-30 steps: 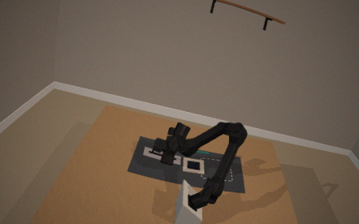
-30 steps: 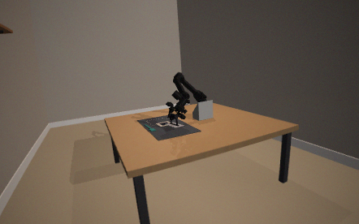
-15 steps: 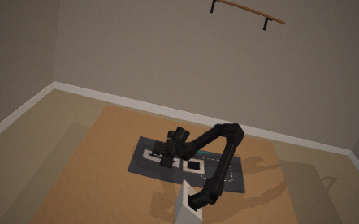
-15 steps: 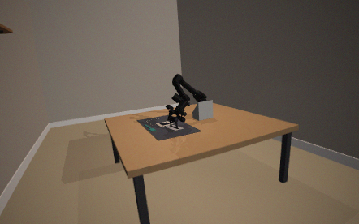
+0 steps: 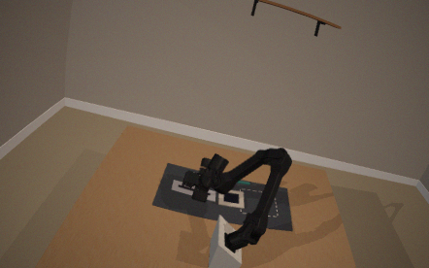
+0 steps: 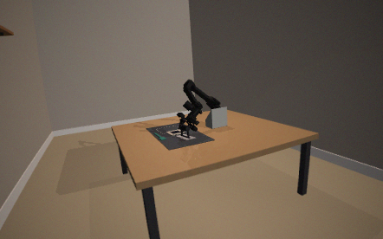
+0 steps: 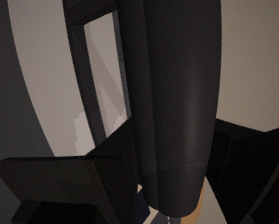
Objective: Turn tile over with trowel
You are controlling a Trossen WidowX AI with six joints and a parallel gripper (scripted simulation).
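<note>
My gripper tip is now 150 mm to the left of the tile, 50 mm above it and 30 mm past it. The rest, counted from my gripper tip: teal flat tool: 130 mm to the right, 110 mm ahead, 50 mm below.
</note>
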